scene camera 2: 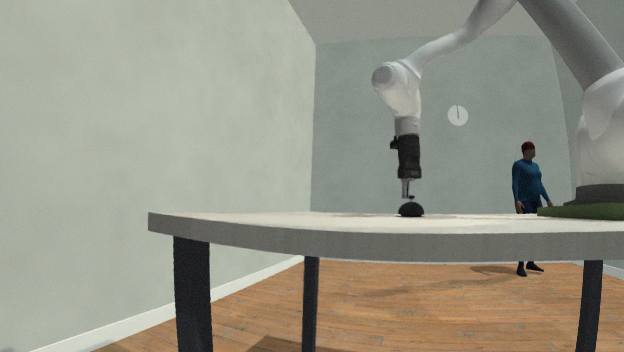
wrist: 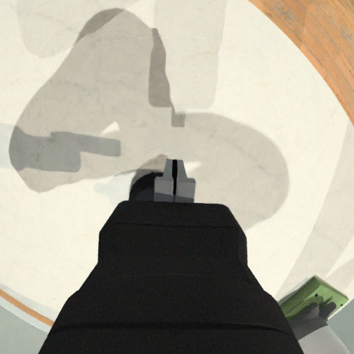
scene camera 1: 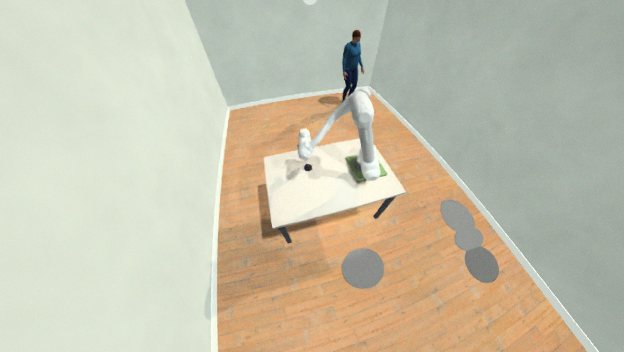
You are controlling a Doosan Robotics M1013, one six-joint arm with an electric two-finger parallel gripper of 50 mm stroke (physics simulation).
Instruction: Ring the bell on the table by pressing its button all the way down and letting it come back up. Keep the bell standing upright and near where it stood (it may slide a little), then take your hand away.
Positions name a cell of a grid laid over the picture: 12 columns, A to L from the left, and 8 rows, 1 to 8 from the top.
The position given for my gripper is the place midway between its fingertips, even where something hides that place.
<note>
In view: my gripper (scene camera 2: H5).
My gripper is seen too in the wrist view (wrist: F4).
</note>
